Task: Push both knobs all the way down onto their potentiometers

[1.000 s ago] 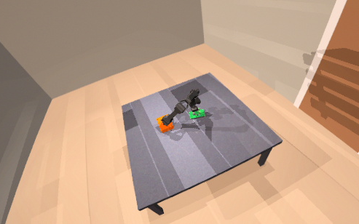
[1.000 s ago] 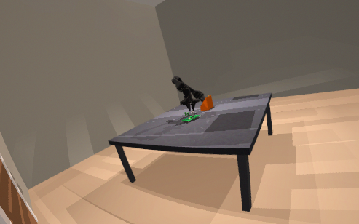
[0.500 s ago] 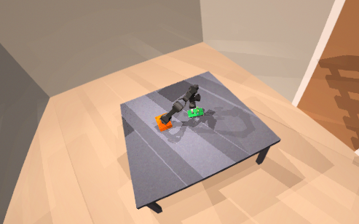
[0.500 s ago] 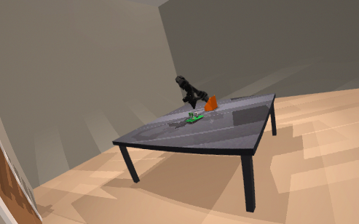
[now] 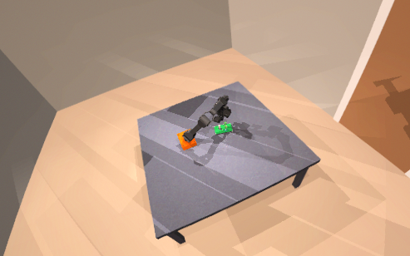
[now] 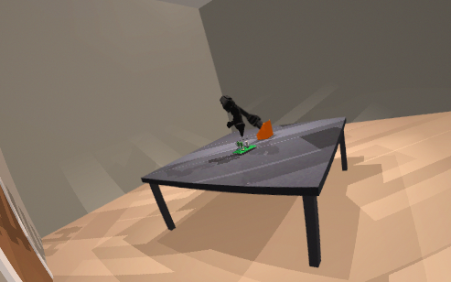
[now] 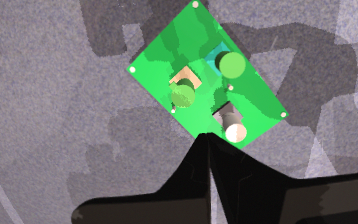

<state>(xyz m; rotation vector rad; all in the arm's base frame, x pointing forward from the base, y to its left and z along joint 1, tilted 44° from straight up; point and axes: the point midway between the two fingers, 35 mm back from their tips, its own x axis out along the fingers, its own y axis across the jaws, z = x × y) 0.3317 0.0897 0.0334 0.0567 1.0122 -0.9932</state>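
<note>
My gripper tip is 50 mm above the green knob and 20 mm short of it. The rest, counted from my gripper tip: beige knob: 60 mm below, 40 mm behind.
</note>
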